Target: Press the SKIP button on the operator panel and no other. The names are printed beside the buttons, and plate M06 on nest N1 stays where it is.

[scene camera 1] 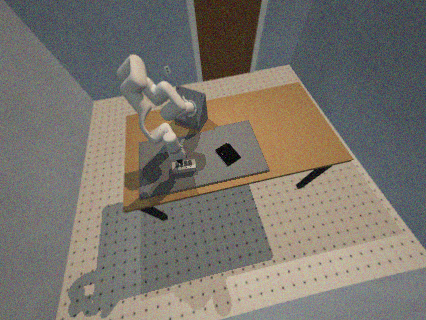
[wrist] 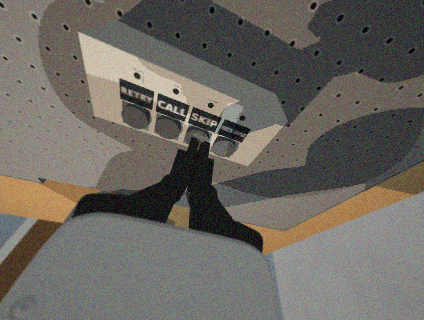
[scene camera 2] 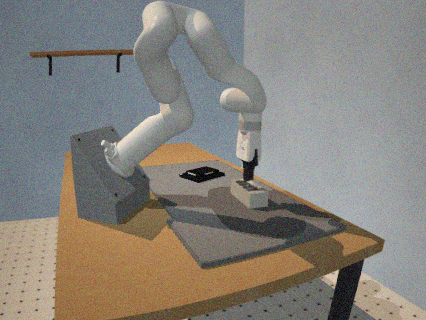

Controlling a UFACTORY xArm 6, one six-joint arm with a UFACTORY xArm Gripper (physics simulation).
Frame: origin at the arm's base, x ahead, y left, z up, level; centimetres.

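Seen in the pictures: gripper, fingertip midpoint: (scene camera 1: 180,162) (wrist: 196,151) (scene camera 2: 248,180); arm's base at its link origin: (scene camera 1: 189,108) (scene camera 2: 118,161).
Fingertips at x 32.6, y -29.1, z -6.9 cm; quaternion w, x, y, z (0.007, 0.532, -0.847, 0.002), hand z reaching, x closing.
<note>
Offsets run from my fingertips to a thing's top centre. Level surfaces: height alone.
The operator panel {dx +1.7, dy +0.9, dz -2.2 cm} (scene camera 1: 184,170) (scene camera 2: 257,198) (wrist: 106,70) is a pale box on the grey board. In the wrist view its round grey buttons are RETRY {dx +2.2, dy +5.7, dz -2.2 cm} (wrist: 135,116), CALL {dx +0.8, dy +3.0, dz -2.2 cm} (wrist: 168,127), SKIP {dx -0.5, dy +0.4, dz -2.2 cm} (wrist: 196,134) and a fourth {dx -1.9, dy -2.3, dz -2.2 cm} (wrist: 225,146) with a blurred label. My gripper (scene camera 2: 248,178) (wrist: 196,151) is shut and empty. Its fingertips are at the SKIP button and cover its lower part; whether they touch or push it in, I cannot tell. A black flat item {dx +11.2, dy +33.2, dz -5.2 cm} (scene camera 1: 228,154) (scene camera 2: 202,174), apparently the nest with the plate, lies apart from the panel; its markings are unreadable.
The grey perforated board {dz -7.8 cm} (scene camera 1: 245,137) (scene camera 2: 200,250) lies on the wooden table {dz -9.1 cm} (scene camera 1: 285,120) (scene camera 2: 110,270). The arm's grey angled base block (scene camera 1: 197,112) (scene camera 2: 95,190) stands at the table's back. A wooden shelf (scene camera 2: 82,53) is on the wall.
</note>
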